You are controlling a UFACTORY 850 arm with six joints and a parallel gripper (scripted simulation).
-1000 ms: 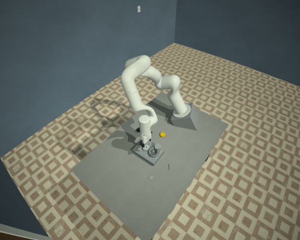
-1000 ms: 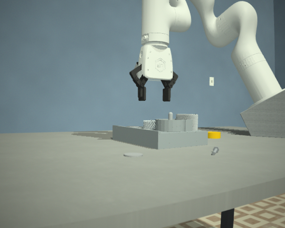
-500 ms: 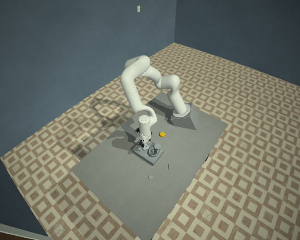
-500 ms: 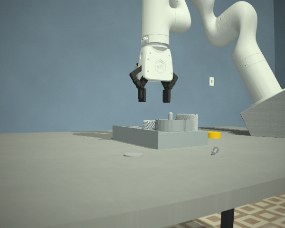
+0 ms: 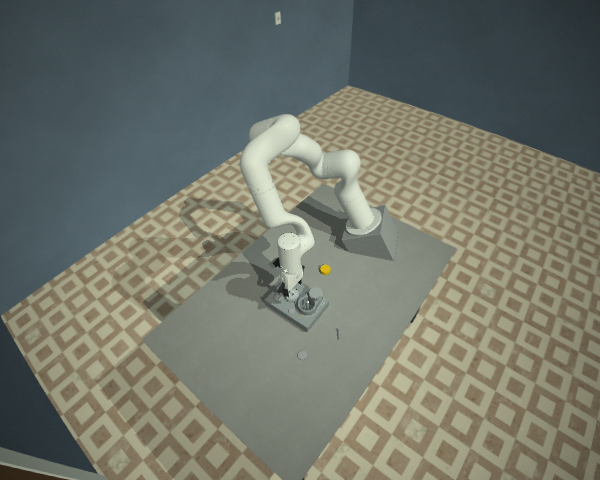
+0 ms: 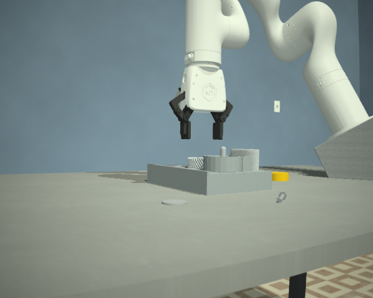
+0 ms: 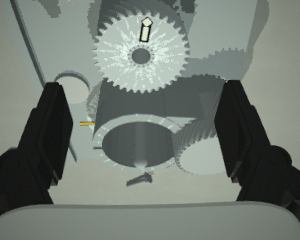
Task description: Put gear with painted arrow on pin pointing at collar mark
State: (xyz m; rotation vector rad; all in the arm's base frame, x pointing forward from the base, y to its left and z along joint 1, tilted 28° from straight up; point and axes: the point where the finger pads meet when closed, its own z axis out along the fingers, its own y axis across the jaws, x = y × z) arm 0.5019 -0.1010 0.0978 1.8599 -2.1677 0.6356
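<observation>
The gear is 60 mm below my hand. From my hand the other things lie so: flat grey disc 210 mm ahead, 160 mm to the left, 110 mm below; small bolt 260 mm to the left, 110 mm below, 50 mm ahead; yellow puck 230 mm behind, 110 mm below, 60 mm to the left.
</observation>
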